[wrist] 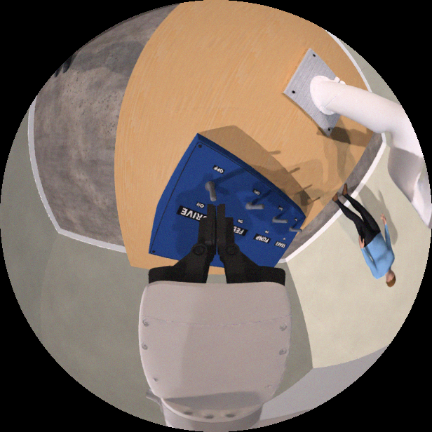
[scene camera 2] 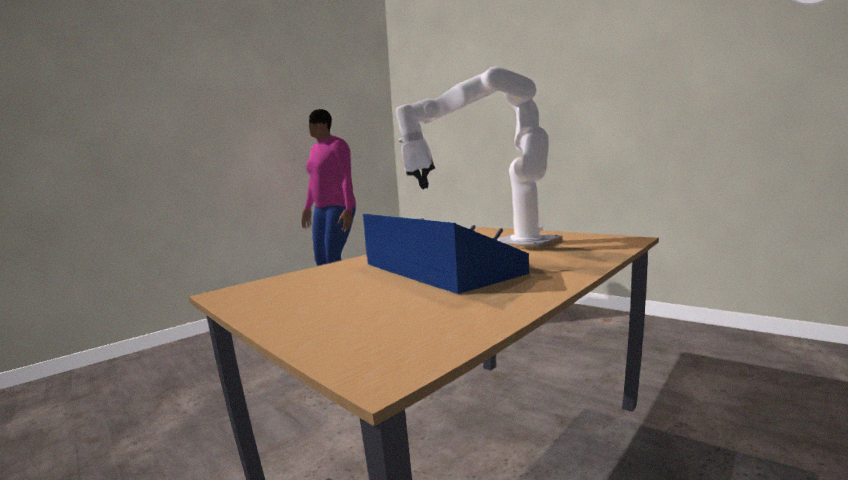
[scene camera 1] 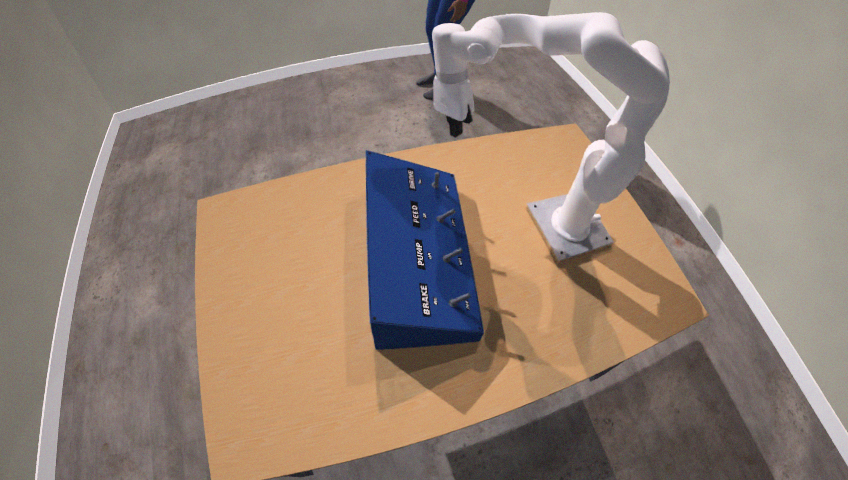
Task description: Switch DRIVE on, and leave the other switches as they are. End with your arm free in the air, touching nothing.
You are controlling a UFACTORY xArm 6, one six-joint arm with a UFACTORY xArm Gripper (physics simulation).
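Seen in the pictures: gripper, fingertip midpoint: (scene camera 2: 424, 188) (scene camera 1: 456, 134); arm's base at its link origin: (scene camera 2: 526, 238) (scene camera 1: 570, 224).
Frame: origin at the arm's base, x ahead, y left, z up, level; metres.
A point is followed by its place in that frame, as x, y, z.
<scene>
A blue sloped switch panel (scene camera 1: 389, 249) @(0.558, 0.043, 0.132) (scene camera 2: 410, 246) @(0.605, 0.017, 0.075) (wrist: 172, 200) stands on the table. Its DRIVE lever (scene camera 1: 436, 180) @(0.382, -0.169, 0.096) (wrist: 212, 192) stands at a different angle from the others and leans toward its ON label (wrist: 200, 205). The FEED lever (scene camera 1: 445, 216) @(0.392, -0.049, 0.088) (wrist: 254, 206), PUMP lever (scene camera 1: 452, 256) @(0.411, 0.070, 0.088) (wrist: 280, 220) and BRAKE lever (scene camera 1: 460, 300) @(0.429, 0.188, 0.092) (wrist: 296, 229) lean alike toward their OFF side. My gripper (scene camera 1: 455, 132) @(0.322, -0.211, 0.219) (scene camera 2: 423, 185) @(0.322, -0.211, 0.219) (wrist: 216, 213) is shut and empty, in the air above the DRIVE end of the panel, apart from the levers. In the wrist view its fingers partly cover the DRIVE and FEED name labels.
My arm's base plate (scene camera 1: 541, 211) @(0.073, -0.067, -0.001) (wrist: 300, 82) is on the wooden table (scene camera 1: 267, 297) @(0.894, 0.017, -0.021) (scene camera 2: 357, 333) @(0.940, 0.233, -0.021) (wrist: 165, 100), beyond the panel's low edge. A person in pink (scene camera 2: 329, 172) stands behind the table; another person in light blue (wrist: 377, 257) shows in the wrist view.
</scene>
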